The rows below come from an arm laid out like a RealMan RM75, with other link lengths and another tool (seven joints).
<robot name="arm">
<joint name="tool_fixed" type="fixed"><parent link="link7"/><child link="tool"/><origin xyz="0.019 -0.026 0.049" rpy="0.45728 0 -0.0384"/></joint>
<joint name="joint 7" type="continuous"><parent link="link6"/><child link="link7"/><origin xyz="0 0 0.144"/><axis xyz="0 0 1"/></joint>
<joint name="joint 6" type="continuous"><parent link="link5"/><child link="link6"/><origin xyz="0 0 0"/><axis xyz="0 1 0"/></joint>
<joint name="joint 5" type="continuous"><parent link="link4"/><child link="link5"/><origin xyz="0 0 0.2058"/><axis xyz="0 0 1"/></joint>
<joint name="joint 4" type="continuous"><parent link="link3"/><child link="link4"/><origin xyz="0 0 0"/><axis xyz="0 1 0"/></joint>
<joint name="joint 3" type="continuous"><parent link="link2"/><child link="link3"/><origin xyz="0 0 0.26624"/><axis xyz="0 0 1"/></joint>
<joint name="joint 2" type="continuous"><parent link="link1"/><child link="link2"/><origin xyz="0 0 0"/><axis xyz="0 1 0"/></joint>
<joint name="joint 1" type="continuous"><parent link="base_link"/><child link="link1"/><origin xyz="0 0 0.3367"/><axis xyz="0 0 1"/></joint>
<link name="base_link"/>
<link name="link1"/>
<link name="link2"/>
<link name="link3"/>
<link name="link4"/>
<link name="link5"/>
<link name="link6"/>
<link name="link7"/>
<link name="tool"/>
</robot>
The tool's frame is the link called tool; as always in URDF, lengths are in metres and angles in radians. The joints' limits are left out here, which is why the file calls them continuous.
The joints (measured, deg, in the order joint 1, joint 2, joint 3, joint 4, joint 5, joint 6, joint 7), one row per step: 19.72, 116.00, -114.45, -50.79, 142.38, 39.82, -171.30; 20.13, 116.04, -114.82, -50.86, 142.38, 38.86, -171.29; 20.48, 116.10, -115.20, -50.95, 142.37, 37.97, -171.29; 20.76, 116.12, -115.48, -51.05, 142.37, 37.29, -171.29; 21.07, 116.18, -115.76, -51.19, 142.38, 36.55, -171.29; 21.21, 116.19, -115.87, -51.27, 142.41, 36.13, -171.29; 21.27, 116.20, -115.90, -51.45, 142.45, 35.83, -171.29; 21.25, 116.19, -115.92, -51.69, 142.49, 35.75, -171.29; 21.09, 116.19, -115.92, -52.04, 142.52, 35.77, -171.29; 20.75, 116.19, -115.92, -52.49, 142.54, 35.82, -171.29; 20.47, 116.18, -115.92, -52.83, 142.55, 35.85, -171.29; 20.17, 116.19, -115.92, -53.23, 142.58, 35.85, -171.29; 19.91, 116.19, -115.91, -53.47, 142.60, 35.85, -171.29; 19.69, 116.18, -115.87, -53.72, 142.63, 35.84, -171.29; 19.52, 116.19, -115.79, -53.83, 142.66, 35.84, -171.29
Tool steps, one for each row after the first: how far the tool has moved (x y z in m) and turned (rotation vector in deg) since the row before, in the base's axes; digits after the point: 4 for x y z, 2 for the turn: -0.0010, 0.0015, -0.0017, 0.07, -0.59, -0.06; -0.0011, 0.0011, -0.0018, 0.04, -0.54, -0.03; -0.0010, 0.0010, -0.0011, 0.06, -0.41, 0.01; -0.0015, 0.0011, -0.0012, 0.09, -0.38, 0.02; -0.0004, 0.0008, -0.0003, 0.10, -0.20, -0.06; -0.0008, 0.0007, 0.0002, 0.14, -0.04, -0.01; -0.0012, 0.0001, 0.0004, 0.08, 0.10, 0.10; -0.0013, -0.0004, 0.0006, 0.07, 0.23, 0.12; -0.0008, -0.0010, 0.0007, 0.08, 0.29, 0.05; -0.0004, -0.0008, 0.0006, 0.07, 0.20, 0.01; -0.0007, -0.0008, 0.0007, 0.09, 0.25, 0.01; 0.0002, -0.0007, 0.0005, 0.06, 0.15, -0.08; 0.0000, -0.0004, 0.0007, 0.10, 0.16, -0.06; 0.0004, -0.0002, 0.0006, 0.09, 0.12, -0.13
